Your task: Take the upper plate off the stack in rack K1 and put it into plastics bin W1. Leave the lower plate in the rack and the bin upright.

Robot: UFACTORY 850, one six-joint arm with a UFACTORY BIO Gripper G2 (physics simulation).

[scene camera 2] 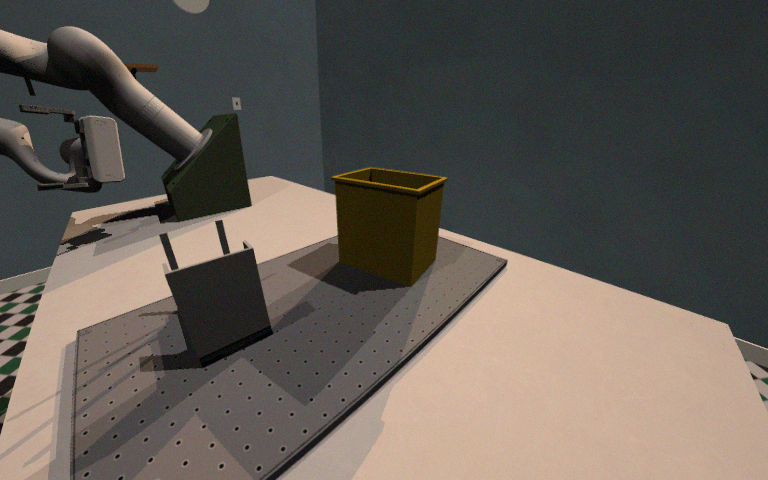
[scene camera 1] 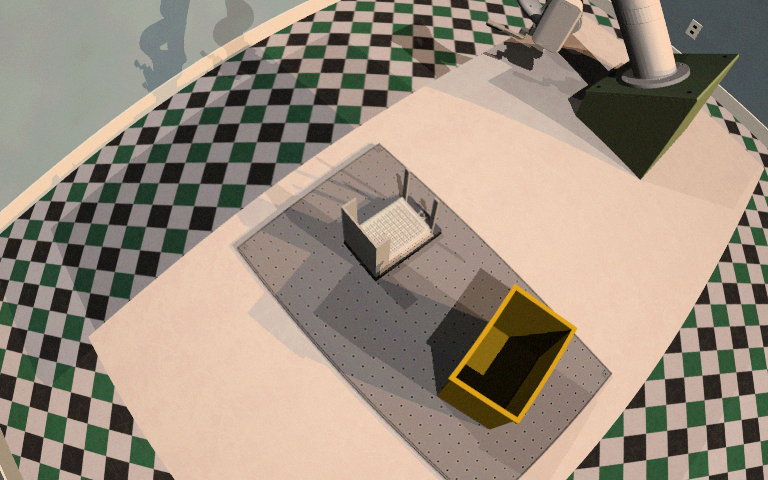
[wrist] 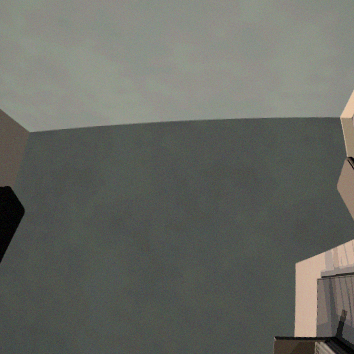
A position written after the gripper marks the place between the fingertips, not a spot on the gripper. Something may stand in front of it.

Observation:
In view: the gripper [scene camera 2: 29, 148] and a gridded plate [scene camera 1: 399, 221].

